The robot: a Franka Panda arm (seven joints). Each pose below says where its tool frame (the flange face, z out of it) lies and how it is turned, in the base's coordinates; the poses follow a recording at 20 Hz.
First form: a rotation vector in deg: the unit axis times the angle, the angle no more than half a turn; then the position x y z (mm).
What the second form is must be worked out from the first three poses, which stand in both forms.
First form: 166.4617, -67.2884, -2.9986, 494, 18, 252
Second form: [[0.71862, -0.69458, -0.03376, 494], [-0.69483, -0.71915, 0.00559, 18], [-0.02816, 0.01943, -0.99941, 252], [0, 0, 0, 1]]
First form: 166.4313, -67.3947, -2.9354, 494, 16, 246
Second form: [[0.71779, -0.69547, -0.03303, 494], [-0.69571, -0.71830, 0.00552, 16], [-0.02757, 0.01901, -0.99944, 246], [0, 0, 0, 1]]
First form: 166.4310, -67.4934, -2.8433, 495, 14, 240
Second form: [[0.71711, -0.69623, -0.03184, 495], [-0.69644, -0.71759, 0.00572, 14], [-0.02683, 0.01807, -0.99948, 240], [0, 0, 0, 1]]
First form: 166.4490, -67.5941, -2.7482, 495, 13, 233
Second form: [[0.71647, -0.69695, -0.03050, 495], [-0.69713, -0.71692, 0.00619, 13], [-0.02618, 0.01682, -0.99952, 233], [0, 0, 0, 1]]
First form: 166.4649, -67.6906, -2.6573, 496, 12, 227
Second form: [[0.71585, -0.69765, -0.02922, 496], [-0.69779, -0.71627, 0.00663, 12], [-0.02556, 0.01565, -0.99955, 227], [0, 0, 0, 1]]
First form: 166.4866, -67.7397, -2.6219, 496, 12, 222
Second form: [[0.71556, -0.69796, -0.02860, 496], [-0.69808, -0.71598, 0.00710, 12], [-0.02543, 0.01489, -0.99957, 222], [0, 0, 0, 1]]
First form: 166.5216, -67.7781, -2.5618, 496, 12, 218
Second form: [[0.71541, -0.69816, -0.02767, 496], [-0.69826, -0.71581, 0.00759, 12], [-0.02511, 0.01389, -0.99959, 218], [0, 0, 0, 1]]
